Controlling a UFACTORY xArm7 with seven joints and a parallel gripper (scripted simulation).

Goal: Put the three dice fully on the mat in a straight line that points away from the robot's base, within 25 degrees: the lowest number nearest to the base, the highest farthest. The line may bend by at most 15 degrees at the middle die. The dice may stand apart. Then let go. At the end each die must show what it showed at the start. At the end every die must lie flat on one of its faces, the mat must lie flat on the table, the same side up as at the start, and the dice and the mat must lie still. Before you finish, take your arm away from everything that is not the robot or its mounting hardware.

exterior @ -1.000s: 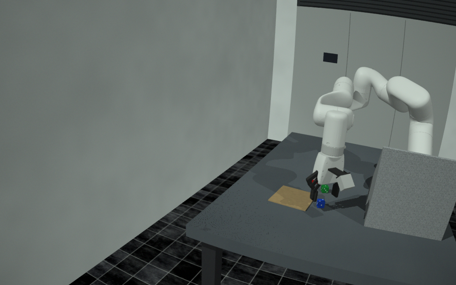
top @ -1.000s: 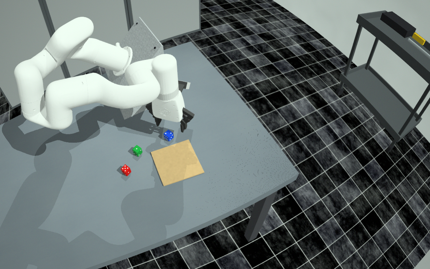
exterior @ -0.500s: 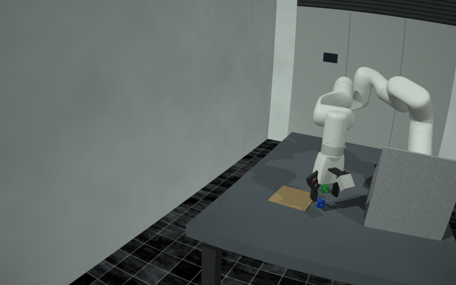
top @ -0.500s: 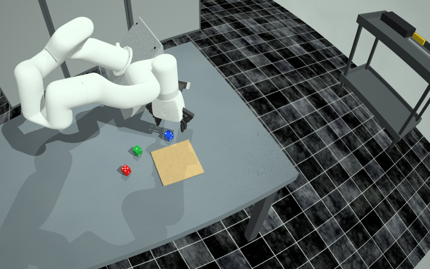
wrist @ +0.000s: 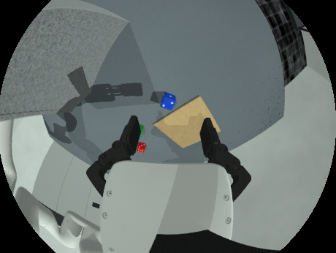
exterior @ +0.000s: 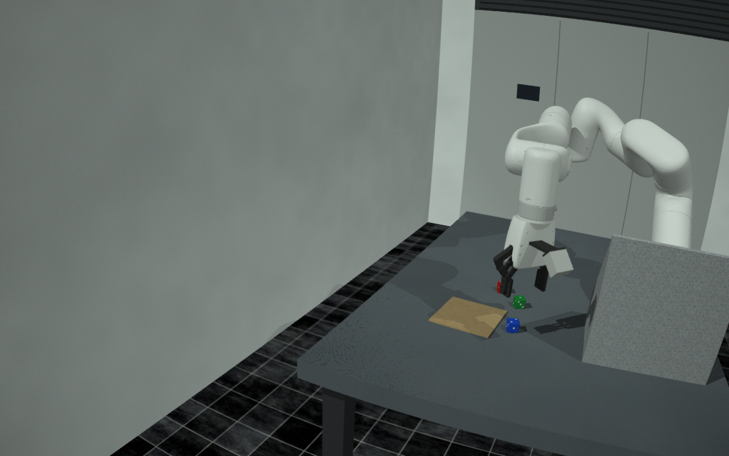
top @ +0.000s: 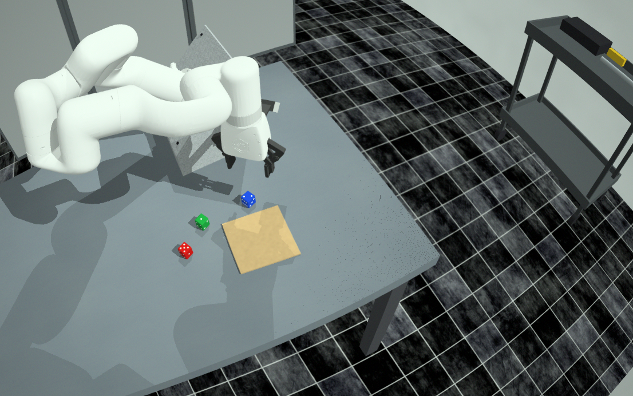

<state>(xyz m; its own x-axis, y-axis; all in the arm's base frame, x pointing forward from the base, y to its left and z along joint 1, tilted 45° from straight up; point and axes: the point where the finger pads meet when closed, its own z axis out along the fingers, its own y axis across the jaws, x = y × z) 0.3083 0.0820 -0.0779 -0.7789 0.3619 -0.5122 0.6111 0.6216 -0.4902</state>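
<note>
The green die lies 30 mm ahead of my hand, 140 mm to the right of it and 100 mm below it. Also, from my hand: red die 100 mm ahead, 200 mm to the right, 100 mm below; then tan mat 120 mm ahead, 20 mm to the right, 110 mm below; then blue die 10 mm ahead, 20 mm to the right, 100 mm below.
</note>
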